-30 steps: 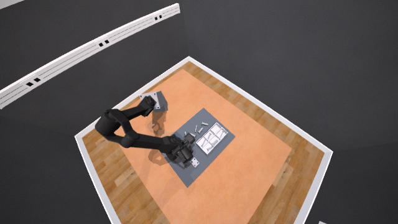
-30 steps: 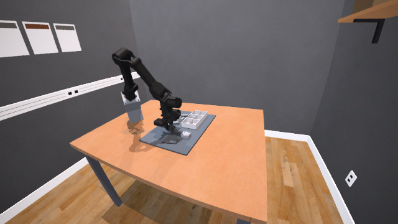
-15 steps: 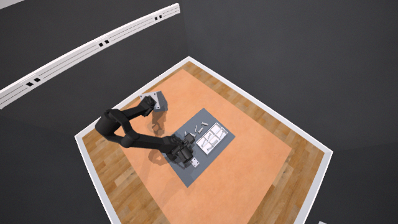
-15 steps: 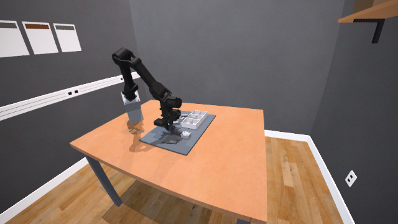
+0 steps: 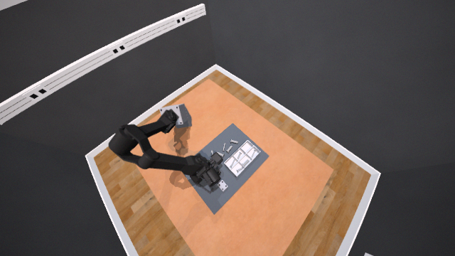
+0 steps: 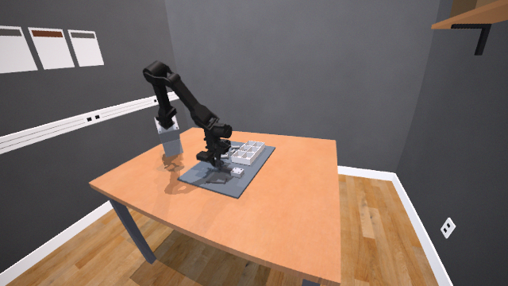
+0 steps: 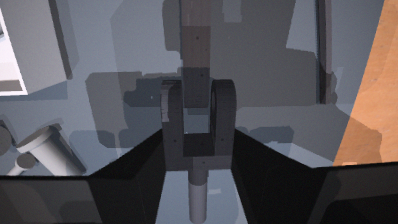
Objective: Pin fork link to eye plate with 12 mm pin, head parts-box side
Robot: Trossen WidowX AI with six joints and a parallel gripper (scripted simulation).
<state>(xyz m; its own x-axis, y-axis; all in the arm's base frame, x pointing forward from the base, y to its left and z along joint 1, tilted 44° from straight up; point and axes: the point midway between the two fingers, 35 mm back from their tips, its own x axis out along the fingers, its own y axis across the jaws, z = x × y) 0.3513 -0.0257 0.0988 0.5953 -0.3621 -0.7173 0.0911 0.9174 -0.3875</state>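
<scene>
The dark fork link lies 30 mm below my hand. From my hand the other things lie so: grey mat: 30 mm ahead, 100 mm to the left, 70 mm below; dark flat bar: 40 mm ahead, 50 mm below; thin dark bar: 60 mm ahead, 80 mm to the right, 60 mm below.
</scene>
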